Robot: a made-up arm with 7 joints. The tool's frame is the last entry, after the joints.
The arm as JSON. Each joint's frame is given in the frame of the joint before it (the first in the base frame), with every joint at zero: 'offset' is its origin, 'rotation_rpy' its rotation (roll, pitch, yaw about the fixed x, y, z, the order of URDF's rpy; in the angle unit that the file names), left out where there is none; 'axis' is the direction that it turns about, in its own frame. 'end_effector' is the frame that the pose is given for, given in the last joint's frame.
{
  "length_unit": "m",
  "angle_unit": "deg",
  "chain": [
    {
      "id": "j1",
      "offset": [
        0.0,
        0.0,
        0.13
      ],
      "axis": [
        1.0,
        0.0,
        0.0
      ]
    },
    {
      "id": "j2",
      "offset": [
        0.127,
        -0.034,
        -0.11
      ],
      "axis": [
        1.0,
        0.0,
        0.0
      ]
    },
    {
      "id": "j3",
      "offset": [
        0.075,
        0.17,
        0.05
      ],
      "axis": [
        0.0,
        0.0,
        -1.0
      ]
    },
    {
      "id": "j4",
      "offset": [
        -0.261,
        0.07,
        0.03
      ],
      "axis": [
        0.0,
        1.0,
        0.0
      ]
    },
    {
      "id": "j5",
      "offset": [
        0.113,
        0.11,
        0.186
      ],
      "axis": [
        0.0,
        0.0,
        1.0
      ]
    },
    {
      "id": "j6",
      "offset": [
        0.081,
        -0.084,
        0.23
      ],
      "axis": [
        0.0,
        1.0,
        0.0
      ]
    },
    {
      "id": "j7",
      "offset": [
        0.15,
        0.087,
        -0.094
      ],
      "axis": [
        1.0,
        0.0,
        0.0
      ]
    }
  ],
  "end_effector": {
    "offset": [
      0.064,
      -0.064,
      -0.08
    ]
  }
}
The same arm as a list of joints. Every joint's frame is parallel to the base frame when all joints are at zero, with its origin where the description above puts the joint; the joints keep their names.
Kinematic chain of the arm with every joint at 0, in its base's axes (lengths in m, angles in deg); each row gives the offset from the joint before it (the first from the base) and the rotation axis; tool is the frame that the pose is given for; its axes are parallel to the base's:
j1: xyz 0 0 0.13 axis +x
j2: xyz 0.127 -0.034 -0.11 axis +x
j3: xyz 0.075 0.17 0.05 axis -z
j4: xyz -0.261 0.07 0.03 axis +y
j5: xyz 0.113 0.11 0.186 axis +z
j6: xyz 0.081 -0.084 0.23 axis +y
j7: xyz 0.15 0.087 -0.094 axis +x
tool: xyz 0.064 -0.064 -0.08

